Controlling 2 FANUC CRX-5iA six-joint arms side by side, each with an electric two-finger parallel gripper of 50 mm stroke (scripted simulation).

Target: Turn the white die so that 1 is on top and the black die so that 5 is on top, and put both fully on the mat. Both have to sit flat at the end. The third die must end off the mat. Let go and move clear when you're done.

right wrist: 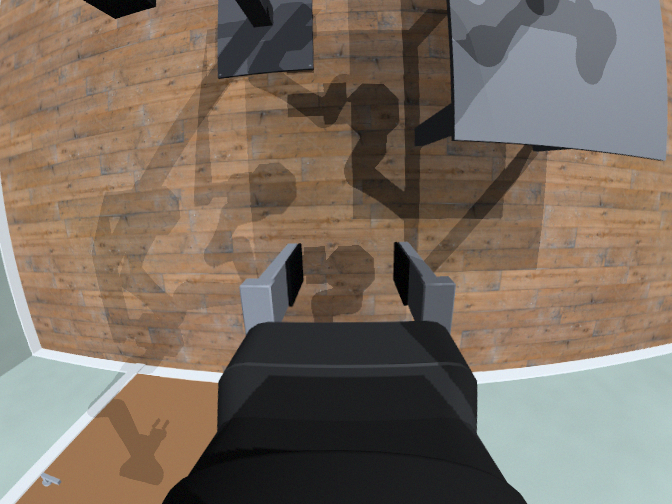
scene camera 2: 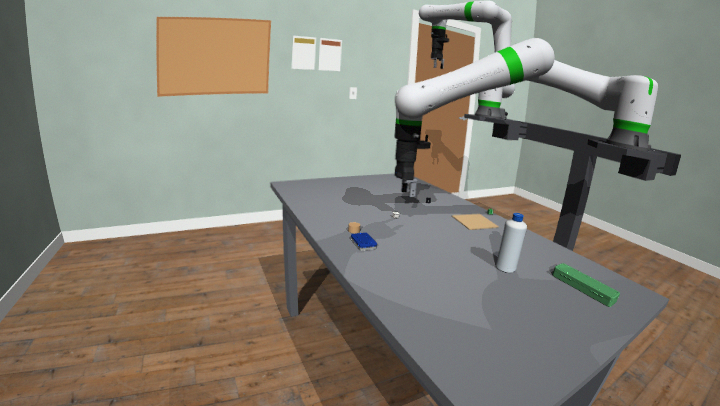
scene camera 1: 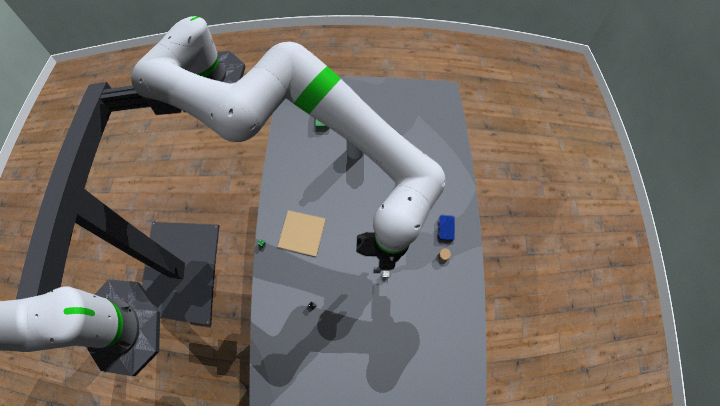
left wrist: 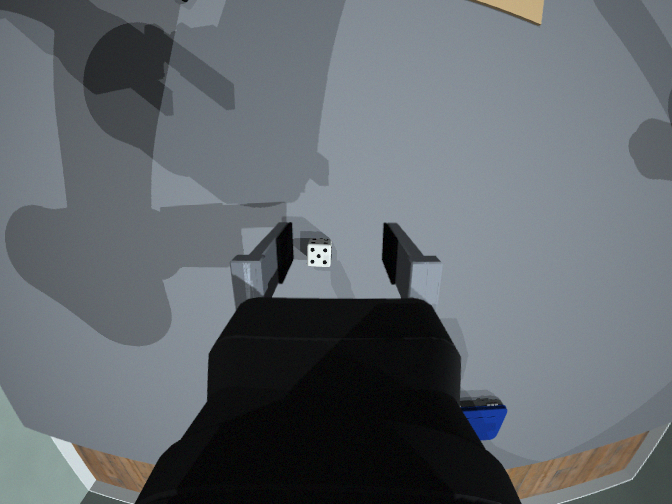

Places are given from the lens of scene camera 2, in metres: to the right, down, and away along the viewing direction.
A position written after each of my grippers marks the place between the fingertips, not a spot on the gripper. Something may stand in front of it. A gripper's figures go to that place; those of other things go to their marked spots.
my left gripper (scene camera 2: 407,194): 0.18, -0.03, 1.24
green box (scene camera 2: 606,295): 0.66, 0.25, 0.72
white bottle (scene camera 2: 514,232): 0.43, 0.08, 0.85
